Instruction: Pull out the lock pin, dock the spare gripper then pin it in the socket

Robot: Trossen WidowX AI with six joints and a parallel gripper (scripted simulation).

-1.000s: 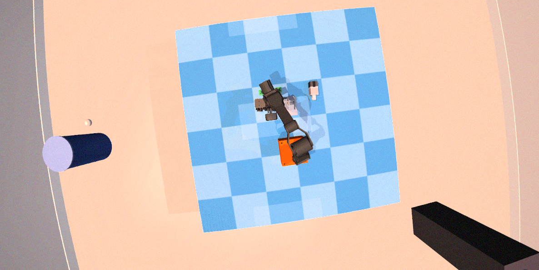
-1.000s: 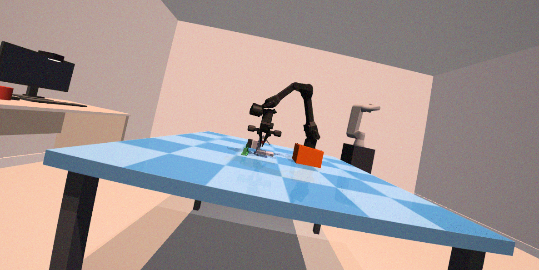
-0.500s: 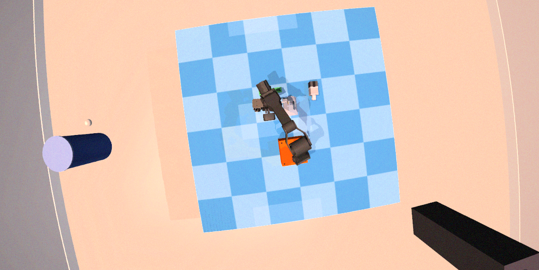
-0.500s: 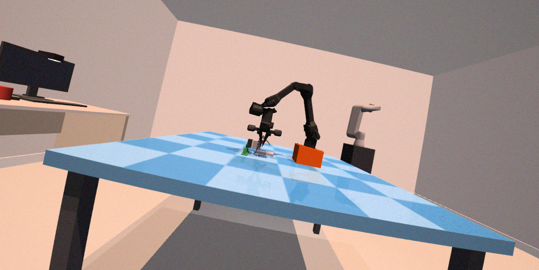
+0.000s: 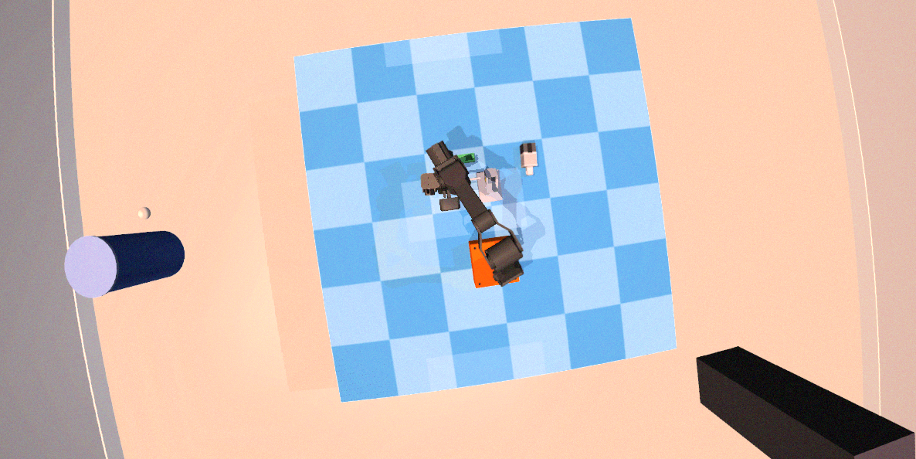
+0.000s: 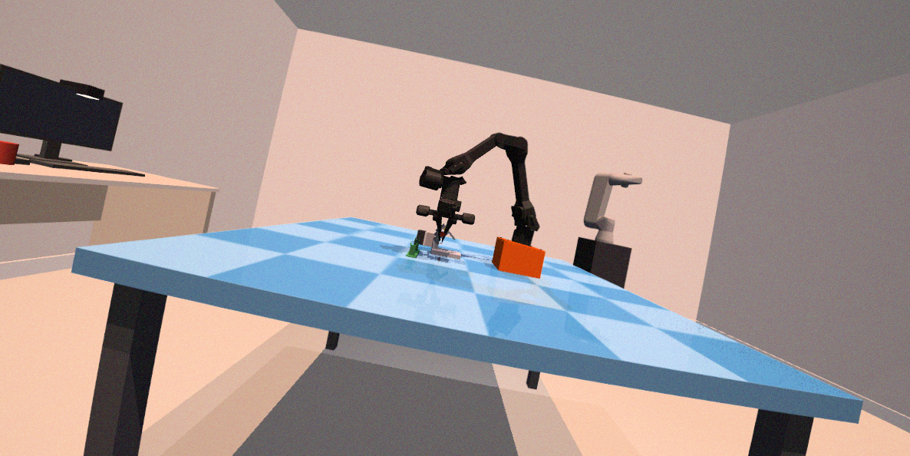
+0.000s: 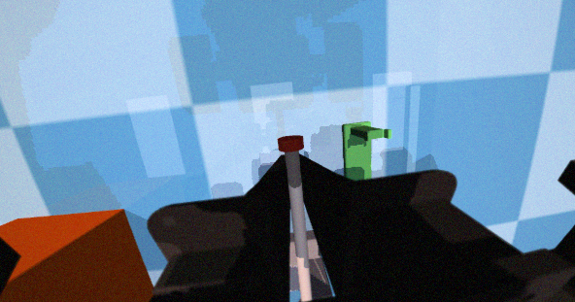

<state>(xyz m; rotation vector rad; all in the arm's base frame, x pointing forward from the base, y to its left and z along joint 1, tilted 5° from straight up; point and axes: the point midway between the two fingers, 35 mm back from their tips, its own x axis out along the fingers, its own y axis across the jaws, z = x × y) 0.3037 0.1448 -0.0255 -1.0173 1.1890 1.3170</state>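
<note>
The green cradle is 8 cm ahead of my gripper tip, 6 cm to the right of it and 4 cm below it. Round my gripper tip: spare gripper (31 cm to the right, 4 cm below, 4 cm ahead).
</note>
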